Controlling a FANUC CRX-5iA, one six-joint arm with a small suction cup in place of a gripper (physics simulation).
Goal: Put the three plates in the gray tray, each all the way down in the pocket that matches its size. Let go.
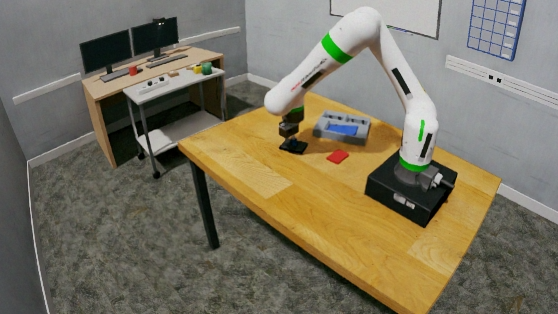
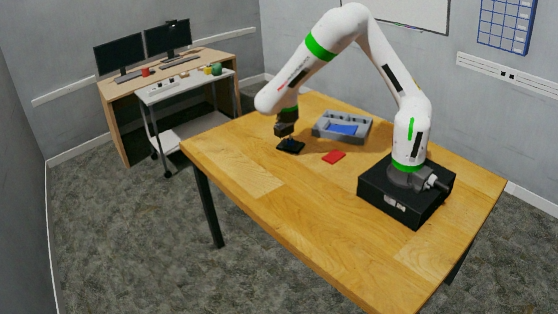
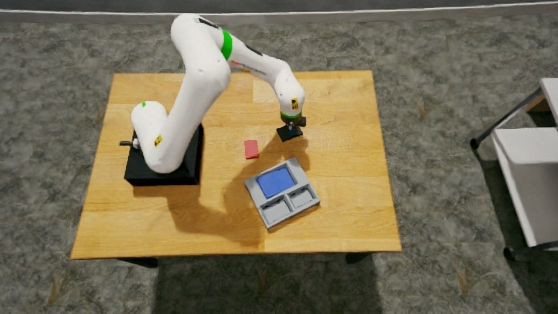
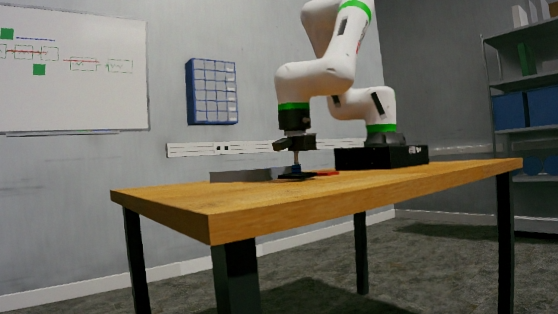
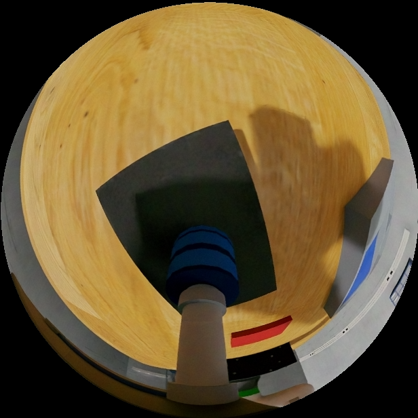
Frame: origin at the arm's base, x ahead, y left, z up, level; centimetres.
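Seen in the pictures: hand, its tool point: (image 1: 294, 146) (image 2: 290, 146) (image 3: 290, 132) (image 4: 296, 177); arm's base, origin of its link: (image 1: 411, 174) (image 2: 405, 175) (image 4: 381, 146).
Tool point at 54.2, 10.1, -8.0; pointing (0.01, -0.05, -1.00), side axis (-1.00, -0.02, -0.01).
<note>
Offsets run from my tool point to a thing's top centre, as dx, dy, dz. Level surfaces: height alone.
My suction cup (image 1: 294, 142) (image 2: 290, 143) (image 3: 290, 129) (image 4: 296, 169) (image 5: 202, 250) is sealed on the top of the black plate {-0.2, +0.4, +1.2} (image 1: 300, 148) (image 2: 295, 149) (image 3: 287, 135) (image 4: 295, 176) (image 5: 200, 170). The plate is level, at or barely above the table. The blue plate {-6.5, -25.5, +2.8} (image 1: 342, 130) (image 2: 342, 130) (image 3: 275, 181) lies in the largest pocket of the gray tray {-4.1, -29.8, +2.9} (image 1: 341, 138) (image 2: 340, 137) (image 3: 300, 174) (image 4: 240, 176) (image 5: 357, 215). The tray's two smaller pockets hold no plate. The red plate {-18.2, -8.5, +0.1} (image 1: 338, 156) (image 2: 333, 157) (image 3: 251, 149) (image 4: 327, 173) (image 5: 261, 333) lies flat on the table between the black plate and the robot base.
The robot's black base box (image 1: 410, 190) (image 2: 405, 195) (image 3: 165, 175) (image 4: 382, 157) stands on the wooden table {dz -1.0} (image 1: 320, 210) (image 3: 345, 220). A white cart (image 1: 175, 82) (image 3: 530, 185) and a desk (image 1: 102, 135) with monitors stand apart from it.
</note>
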